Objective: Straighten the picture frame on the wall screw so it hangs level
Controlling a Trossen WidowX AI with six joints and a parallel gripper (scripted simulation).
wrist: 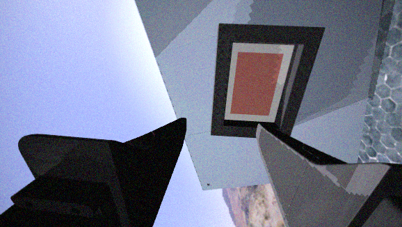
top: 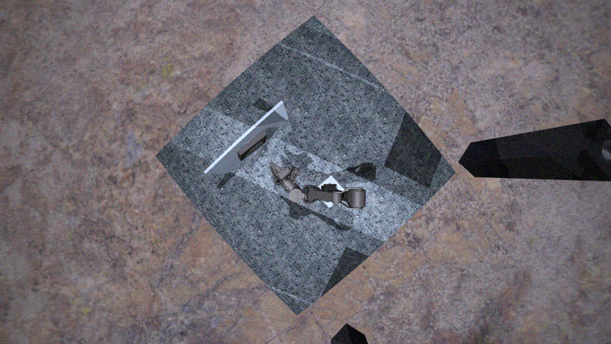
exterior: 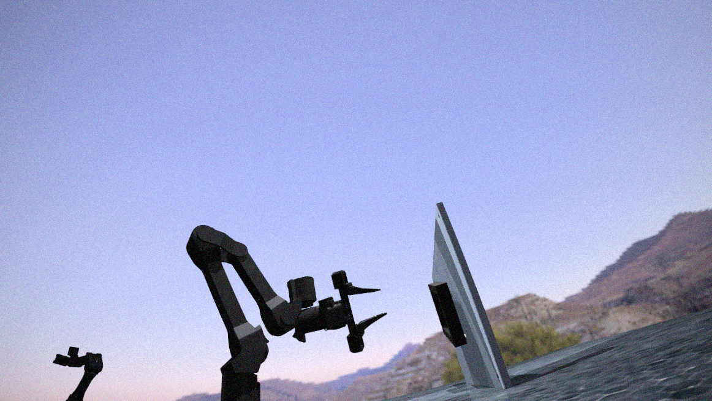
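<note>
Now: the picture frame 14 cm ahead of my gripper tip, 1 cm to the right of it and 5 cm below it. The rest, counted from my gripper tip: wall panel (15 cm ahead, 2 cm to the right, 7 cm below).
</note>
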